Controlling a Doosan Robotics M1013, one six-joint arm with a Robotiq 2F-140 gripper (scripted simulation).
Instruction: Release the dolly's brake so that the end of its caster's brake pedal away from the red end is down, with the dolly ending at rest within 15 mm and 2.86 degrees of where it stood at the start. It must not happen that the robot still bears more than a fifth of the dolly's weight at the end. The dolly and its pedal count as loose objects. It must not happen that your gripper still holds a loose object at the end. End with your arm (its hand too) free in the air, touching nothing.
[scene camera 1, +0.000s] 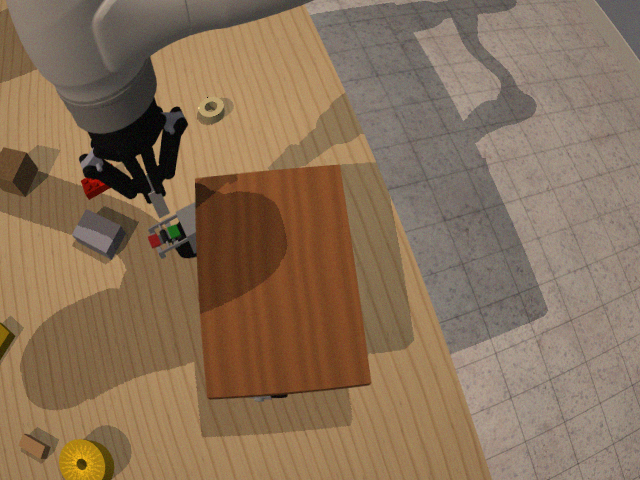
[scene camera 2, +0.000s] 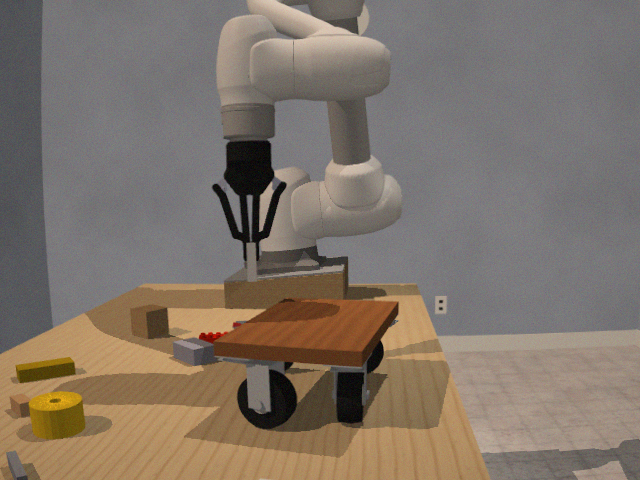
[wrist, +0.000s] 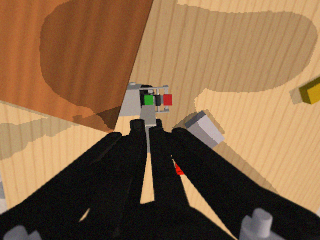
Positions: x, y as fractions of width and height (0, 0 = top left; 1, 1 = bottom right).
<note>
In view: the gripper (scene camera 1: 0.25, 0.43), a yellow cylinder (scene camera 2: 0.08, 0.88), a brown cube (scene camera 2: 0.23, 0.67) and a grey block (scene camera 1: 0.16, 0.49).
The grey block shows as well in scene camera 2 (scene camera 2: 0.30, 0.73) and in the wrist view (wrist: 0.63, 0.52). The gripper shows as well in scene camera 2 (scene camera 2: 0.39, 0.58) and in the wrist view (wrist: 0.47, 0.48). The wrist view misses the yellow cylinder: it is out of frame.
</note>
